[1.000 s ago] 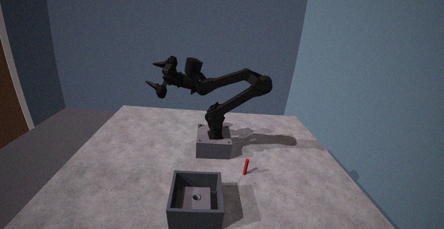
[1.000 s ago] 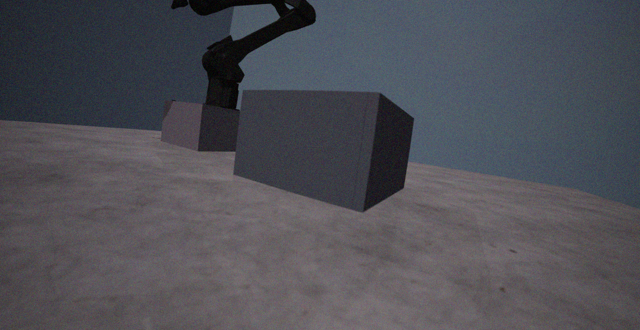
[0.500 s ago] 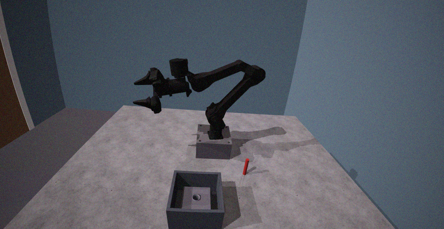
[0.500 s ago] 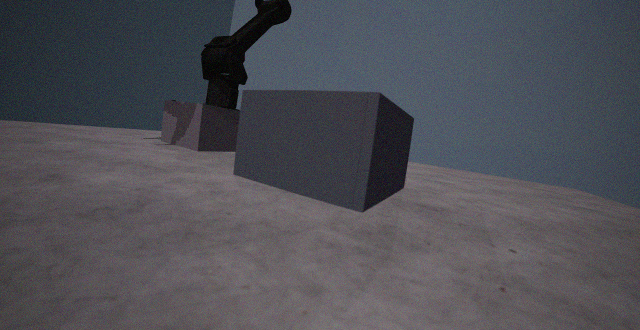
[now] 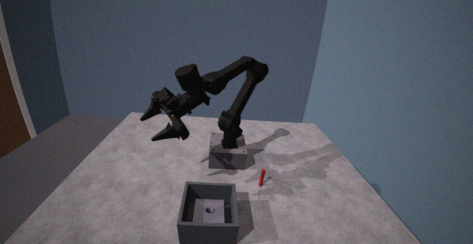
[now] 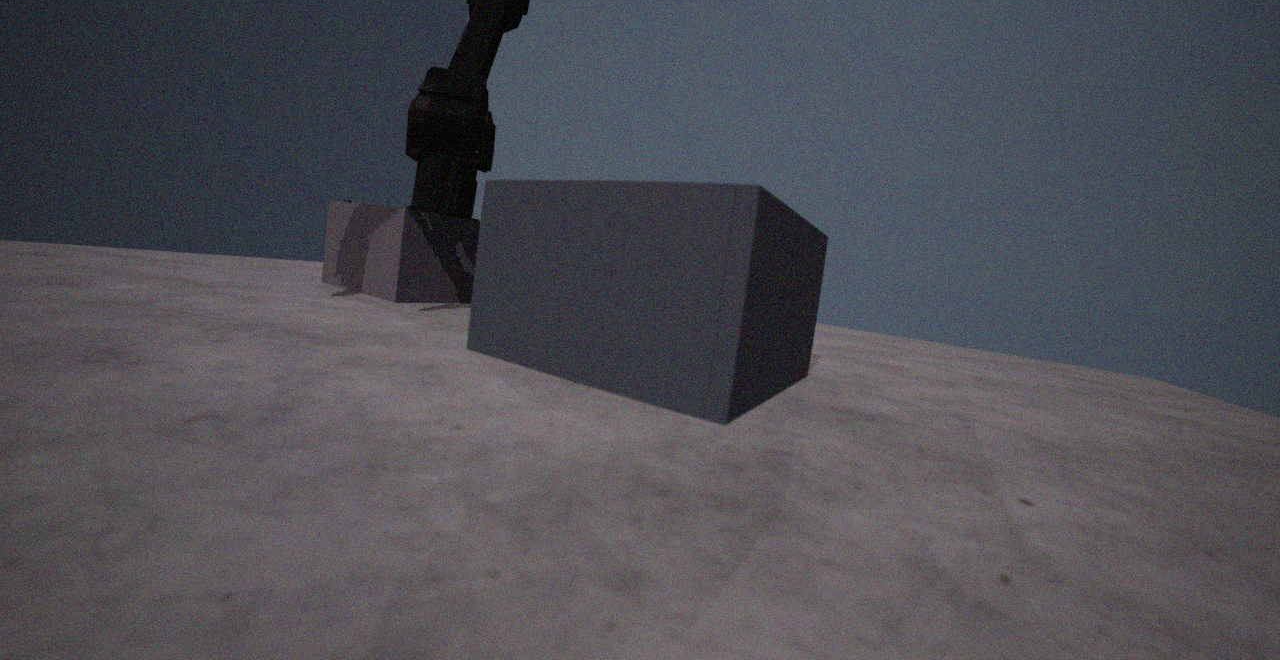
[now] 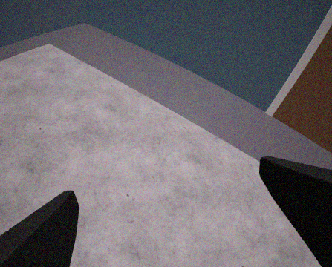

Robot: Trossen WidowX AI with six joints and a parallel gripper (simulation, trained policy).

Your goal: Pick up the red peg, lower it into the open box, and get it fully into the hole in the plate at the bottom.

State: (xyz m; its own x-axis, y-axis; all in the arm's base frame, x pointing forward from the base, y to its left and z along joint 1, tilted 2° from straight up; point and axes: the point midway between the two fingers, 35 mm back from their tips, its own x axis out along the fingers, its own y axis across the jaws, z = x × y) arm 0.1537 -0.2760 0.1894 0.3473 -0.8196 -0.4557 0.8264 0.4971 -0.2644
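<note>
Now: the red peg 10 mm ahead of my gripper tip, 400 mm to the left of it and 220 mm below it. From my gripper tip the other things lie so: pale plate 150 mm ahead, 180 mm to the left, 210 mm below; then grey box 150 mm ahead, 180 mm to the left, 230 mm below.
</note>
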